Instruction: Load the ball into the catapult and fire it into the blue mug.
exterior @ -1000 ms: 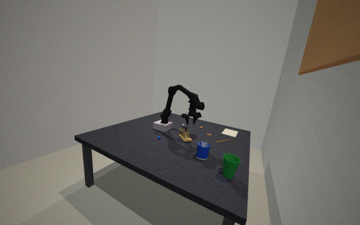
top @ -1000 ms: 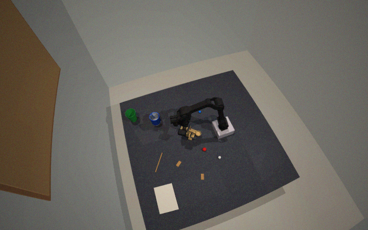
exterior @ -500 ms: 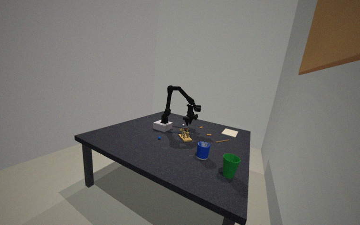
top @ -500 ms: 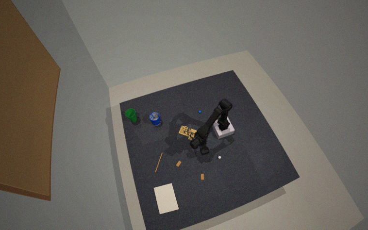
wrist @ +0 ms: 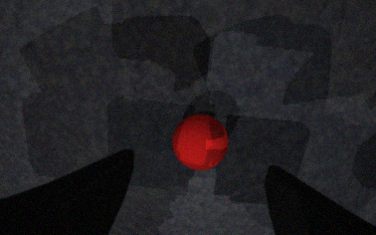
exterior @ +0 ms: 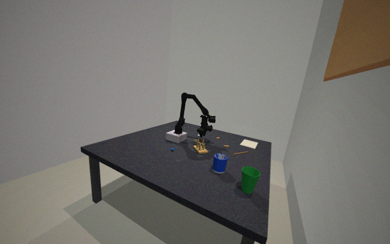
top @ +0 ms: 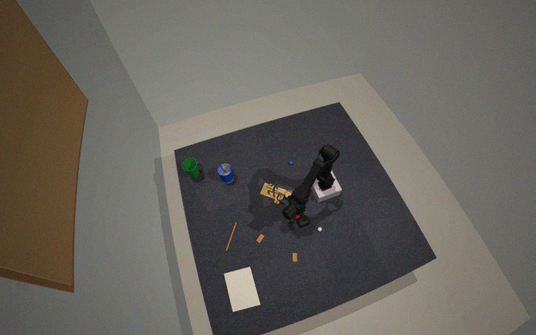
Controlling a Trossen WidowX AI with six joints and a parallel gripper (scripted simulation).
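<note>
My gripper tip is 3 cm above the red ball. The rest, counted from my gripper tip: wooden catapult: 4 cm ahead, 17 cm to the right, 1 cm above; then white ball: 9 cm behind, 11 cm to the left, 3 cm below; then blue ball: 12 cm behind, 36 cm to the right, 3 cm below.
</note>
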